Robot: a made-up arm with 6 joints. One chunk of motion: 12 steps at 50 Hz.
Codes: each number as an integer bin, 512 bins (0 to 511) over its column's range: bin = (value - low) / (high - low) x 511, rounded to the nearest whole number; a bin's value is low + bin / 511 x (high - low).
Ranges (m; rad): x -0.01..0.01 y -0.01..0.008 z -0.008..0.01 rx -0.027..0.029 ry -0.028..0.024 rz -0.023..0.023
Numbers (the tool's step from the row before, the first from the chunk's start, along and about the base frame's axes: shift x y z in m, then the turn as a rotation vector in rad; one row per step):
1: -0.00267 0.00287 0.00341 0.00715 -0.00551 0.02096
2: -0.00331 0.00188 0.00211 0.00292 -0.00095 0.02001
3: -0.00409 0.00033 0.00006 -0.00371 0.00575 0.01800
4: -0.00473 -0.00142 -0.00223 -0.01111 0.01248 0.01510
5: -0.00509 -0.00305 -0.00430 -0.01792 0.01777 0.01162
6: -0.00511 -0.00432 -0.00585 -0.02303 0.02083 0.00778
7: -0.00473 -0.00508 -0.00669 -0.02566 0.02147 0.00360
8: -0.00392 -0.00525 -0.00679 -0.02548 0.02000 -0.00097
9: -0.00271 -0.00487 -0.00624 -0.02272 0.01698 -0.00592
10: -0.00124 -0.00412 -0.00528 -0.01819 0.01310 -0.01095
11: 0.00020 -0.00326 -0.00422 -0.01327 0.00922 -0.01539
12: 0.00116 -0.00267 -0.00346 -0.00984 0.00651 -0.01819
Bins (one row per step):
1: 187 365 324 312 221 488
2: 171 337 287 273 266 478
3: 151 293 229 213 332 455
4: 135 244 164 145 398 423
5: 125 197 105 83 450 385
6: 125 161 61 36 480 342
7: 135 140 37 12 486 295
8: 155 135 34 14 472 245
9: 186 146 50 39 442 190
10: 224 167 77 80 404 134
11: 261 191 107 125 366 85
12: 285 208 129 157 339 53

